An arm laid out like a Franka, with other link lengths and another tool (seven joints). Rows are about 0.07 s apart.
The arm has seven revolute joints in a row. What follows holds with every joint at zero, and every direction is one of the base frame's. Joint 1 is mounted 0.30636 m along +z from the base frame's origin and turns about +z. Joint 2 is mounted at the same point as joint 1 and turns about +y. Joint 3 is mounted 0.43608 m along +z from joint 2 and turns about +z. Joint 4 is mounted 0.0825 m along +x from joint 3 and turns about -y. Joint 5 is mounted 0.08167 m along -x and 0.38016 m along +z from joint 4 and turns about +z. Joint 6 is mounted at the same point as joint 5 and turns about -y. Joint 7 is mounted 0.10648 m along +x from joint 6 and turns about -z. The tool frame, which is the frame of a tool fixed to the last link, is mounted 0.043 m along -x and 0.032 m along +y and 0.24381 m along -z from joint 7; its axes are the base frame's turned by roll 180, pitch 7.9 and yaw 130.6 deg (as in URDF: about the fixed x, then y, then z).
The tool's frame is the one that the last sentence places.
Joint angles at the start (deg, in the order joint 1, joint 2, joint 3, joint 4, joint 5, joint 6, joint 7):
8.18, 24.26, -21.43, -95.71, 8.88, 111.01, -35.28
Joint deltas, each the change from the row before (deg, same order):
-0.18, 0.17, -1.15, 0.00, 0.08, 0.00, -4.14
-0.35, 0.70, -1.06, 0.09, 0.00, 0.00, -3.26
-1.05, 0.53, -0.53, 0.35, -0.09, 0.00, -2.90
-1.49, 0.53, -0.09, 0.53, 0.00, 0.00, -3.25
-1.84, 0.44, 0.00, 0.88, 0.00, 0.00, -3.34
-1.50, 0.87, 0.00, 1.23, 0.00, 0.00, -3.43
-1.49, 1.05, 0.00, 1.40, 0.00, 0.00, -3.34
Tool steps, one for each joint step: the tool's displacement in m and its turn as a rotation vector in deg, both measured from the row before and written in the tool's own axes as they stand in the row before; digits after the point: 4 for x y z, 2 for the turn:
-0.0057, -0.0162, 0.0010, -0.13, -0.08, -2.84
-0.0053, -0.0165, 0.0060, 0.31, 0.31, -1.96
-0.0065, -0.0187, 0.0033, 0.11, 0.06, -1.45
-0.0068, -0.0192, 0.0029, -0.20, 0.00, -1.74
-0.0082, -0.0224, -0.0002, -0.30, -0.39, -1.61
-0.0091, -0.0185, 0.0018, -0.12, -0.35, -2.12
-0.0090, -0.0188, 0.0027, -0.02, -0.32, -2.08

